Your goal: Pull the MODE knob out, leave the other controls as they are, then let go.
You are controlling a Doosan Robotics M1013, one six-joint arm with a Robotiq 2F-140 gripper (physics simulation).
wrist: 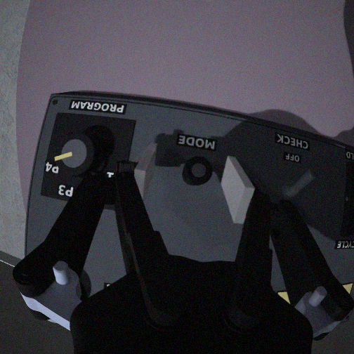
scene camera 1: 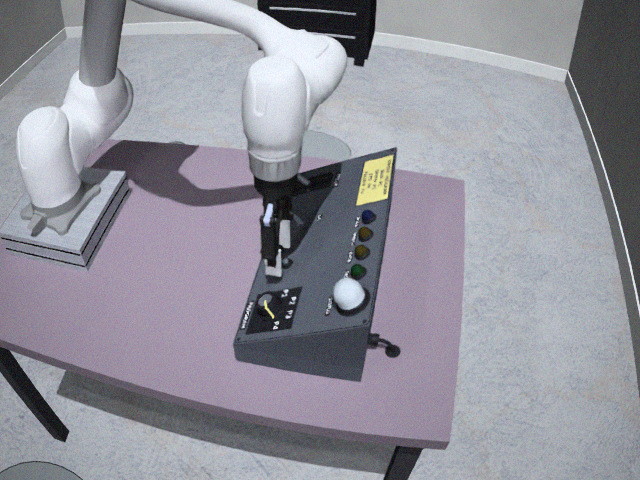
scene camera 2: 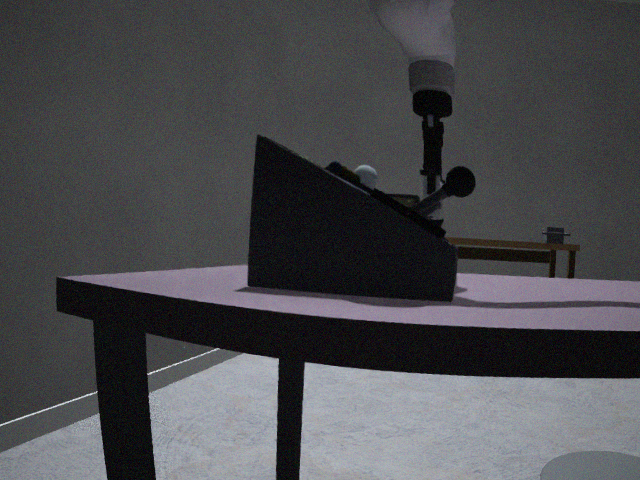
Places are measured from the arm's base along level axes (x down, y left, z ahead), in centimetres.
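Where they show: gripper, fingertip midpoint: (scene camera 1: 278, 259) (scene camera 2: 432, 217); arm's base at its link origin: (scene camera 1: 60, 203).
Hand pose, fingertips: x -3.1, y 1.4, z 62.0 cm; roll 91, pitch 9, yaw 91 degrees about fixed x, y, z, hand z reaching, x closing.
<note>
Each offset is from my fingertips to the top centre of the thing. "*": to the spot under its first point.
The MODE knob @(* dx +0.6, dy +0.4, dz +1.5 cm) (scene camera 1: 286, 262) (wrist: 199, 170) is a small round dark knob on the sloped grey control panel (scene camera 1: 310, 351) (scene camera 2: 336, 242) (wrist: 175, 220). My gripper (scene camera 1: 279, 252) (scene camera 2: 432, 192) (wrist: 189, 163) is partly open and points down at the panel's low side. In the wrist view the knob shows between the two pale finger pads, nearer the right one, with a gap on each side. How far the fingertips reach down beside it is hard to tell. In scene camera 2 the knob cannot be made out.
The PROGRAM dial @(dx -2.3, dy -11.1, dz +2.8 cm) (scene camera 1: 265, 301) (wrist: 74, 153) is beside the left finger. The CHECK switch (wrist: 299, 185) is to the right. A white dome @(* dx -10.2, dy -11.2, dz +17.6 cm) (scene camera 1: 348, 293) (scene camera 2: 366, 174) and coloured buttons stand higher up. A ball-ended lever (scene camera 2: 460, 181) sticks out from the panel.
</note>
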